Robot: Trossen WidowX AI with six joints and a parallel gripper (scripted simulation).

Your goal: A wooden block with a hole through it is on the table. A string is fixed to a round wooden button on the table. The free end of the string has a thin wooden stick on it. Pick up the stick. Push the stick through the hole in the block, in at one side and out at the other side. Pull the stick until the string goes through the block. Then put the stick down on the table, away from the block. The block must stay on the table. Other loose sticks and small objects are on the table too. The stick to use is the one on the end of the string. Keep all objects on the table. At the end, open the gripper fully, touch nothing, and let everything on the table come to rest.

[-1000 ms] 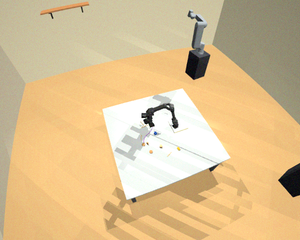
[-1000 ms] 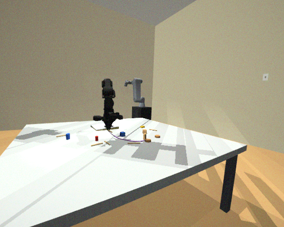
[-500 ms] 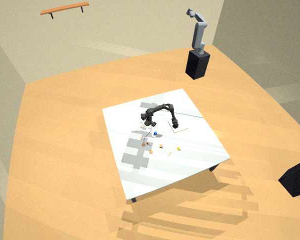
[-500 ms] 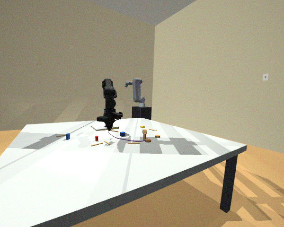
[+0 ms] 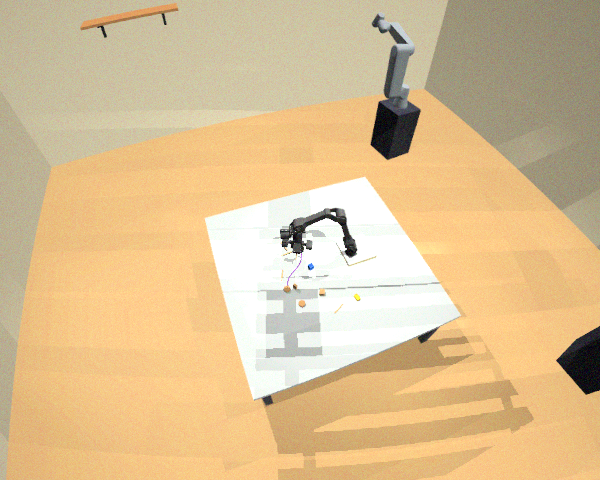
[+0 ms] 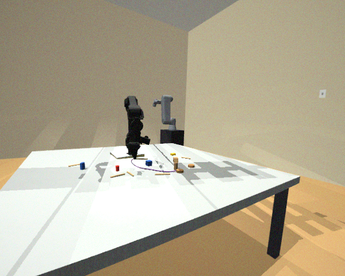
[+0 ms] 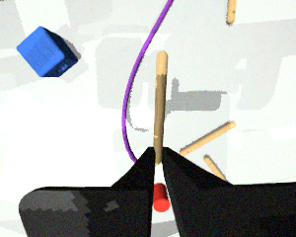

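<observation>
Now: gripper tip 40 mm past the red cylinder, 80 mm to the left of it and 50 mm above it. Round my gripper tip: blue block (40 mm behind, 120 mm to the left, 50 mm below); round wooden button (170 mm ahead, 180 mm to the left, 60 mm below); thin wooden stick (10 mm ahead, 10 mm to the left).
</observation>
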